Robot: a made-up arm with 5 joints.
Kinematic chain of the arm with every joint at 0, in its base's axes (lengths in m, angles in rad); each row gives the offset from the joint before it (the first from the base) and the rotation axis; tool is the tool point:
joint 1: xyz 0 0 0.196 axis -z
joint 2: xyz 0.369 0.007 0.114 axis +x
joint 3: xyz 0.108 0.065 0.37 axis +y
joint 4: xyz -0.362 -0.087 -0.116 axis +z
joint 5: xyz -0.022 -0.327 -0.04 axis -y
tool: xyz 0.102 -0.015 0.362
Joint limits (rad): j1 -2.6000..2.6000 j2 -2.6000..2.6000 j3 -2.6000..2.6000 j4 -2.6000..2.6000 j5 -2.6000..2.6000
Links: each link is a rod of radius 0.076 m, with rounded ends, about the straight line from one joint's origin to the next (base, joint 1, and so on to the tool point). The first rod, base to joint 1, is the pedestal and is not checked.
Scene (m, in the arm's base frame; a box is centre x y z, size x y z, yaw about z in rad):
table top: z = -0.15
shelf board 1: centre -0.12 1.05 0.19 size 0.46 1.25 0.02 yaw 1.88
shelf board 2: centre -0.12 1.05 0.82 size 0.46 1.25 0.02 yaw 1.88
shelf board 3: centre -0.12 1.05 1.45 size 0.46 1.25 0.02 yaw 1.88
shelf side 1: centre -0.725 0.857 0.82 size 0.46 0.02 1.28 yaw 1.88
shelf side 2: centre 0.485 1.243 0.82 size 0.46 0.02 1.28 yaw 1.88
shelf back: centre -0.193 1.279 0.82 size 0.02 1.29 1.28 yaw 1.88
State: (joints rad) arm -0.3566 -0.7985 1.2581 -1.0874 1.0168
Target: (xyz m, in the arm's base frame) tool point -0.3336 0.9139 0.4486
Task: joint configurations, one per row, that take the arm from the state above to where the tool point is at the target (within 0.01 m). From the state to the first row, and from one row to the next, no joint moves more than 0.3 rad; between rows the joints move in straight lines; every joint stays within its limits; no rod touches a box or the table.
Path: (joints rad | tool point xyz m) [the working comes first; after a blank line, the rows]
Joints at the target: -0.3179 -1.1969 0.7714 -1.3482 1.2304
Straight joint move there: touches shelf board 2.

1: -0.0729 -0.7166 0.9859 -1.1101 0.9598 | 0.1002 0.7821 1.0995
2: 0.2108 -0.6346 0.7137 -1.1328 0.9028 | 0.1218 0.6246 1.0753
3: 0.2131 -0.7120 0.4614 -1.1824 0.9836 | -0.0279 0.6440 0.8783
4: 0.2153 -0.7894 0.2092 -1.2319 1.0645 | -0.1390 0.6003 0.6624
5: 0.2176 -0.8668 -0.0430 -1.2815 1.1453 | -0.2011 0.4992 0.4486
6: 0.0391 -0.9768 0.2285 -1.3038 1.1737 | -0.2357 0.6399 0.4980
7: -0.1394 -1.0869 0.5000 -1.3260 1.2021 | -0.2785 0.7821 0.4983
8: -0.3179 -1.1969 0.7714 -1.3482 1.2304 | -0.3336 0.9139 0.4486

